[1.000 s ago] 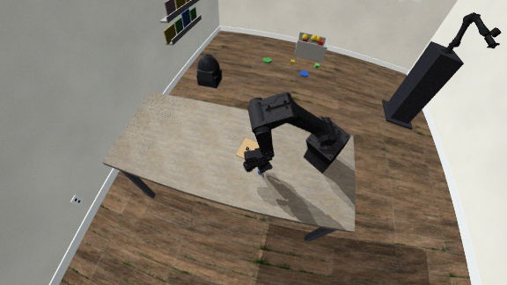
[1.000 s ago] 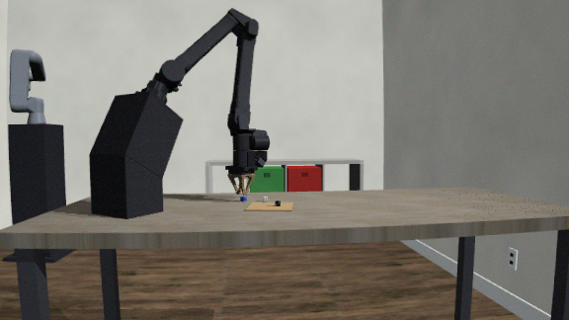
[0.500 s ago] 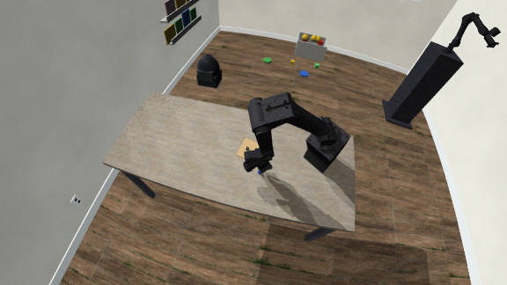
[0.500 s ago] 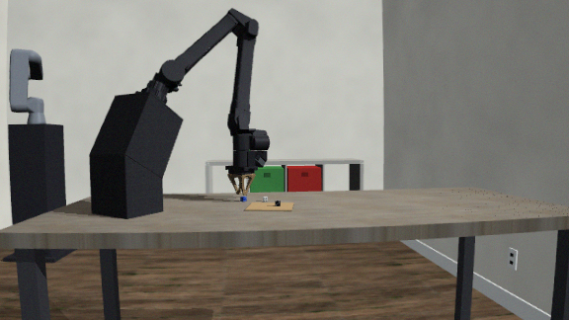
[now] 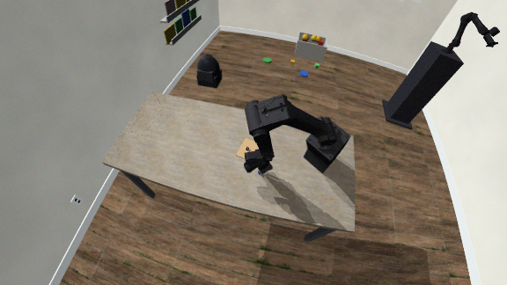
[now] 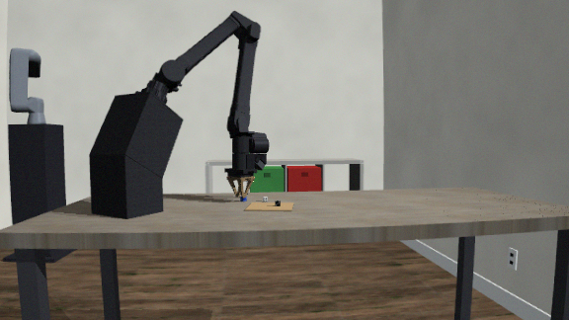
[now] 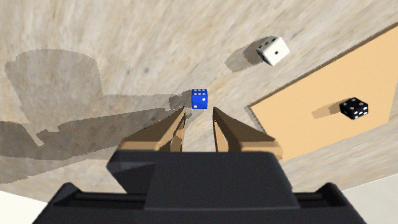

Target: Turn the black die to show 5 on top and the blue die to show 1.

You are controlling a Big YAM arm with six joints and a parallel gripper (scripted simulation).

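Right now my hand is 20 mm above the blue die, 10 mm to the right of it and 10 mm short of it. From my hand the other things lie so: black die: 120 mm to the right, 120 mm ahead, 10 mm below; white die: 80 mm ahead, 20 mm below; tan mat: 120 mm to the right, 100 mm ahead, 20 mm below.
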